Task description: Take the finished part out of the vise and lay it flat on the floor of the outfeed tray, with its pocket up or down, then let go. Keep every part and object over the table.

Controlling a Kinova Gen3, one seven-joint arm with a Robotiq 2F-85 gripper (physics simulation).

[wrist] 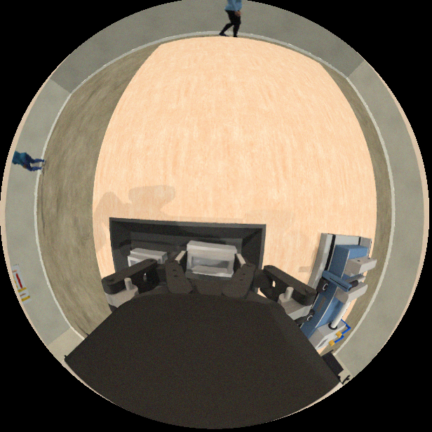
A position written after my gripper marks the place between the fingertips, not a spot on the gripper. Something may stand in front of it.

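Note:
Visible: a blue vise (308, 327), along with my gripper (210, 259).

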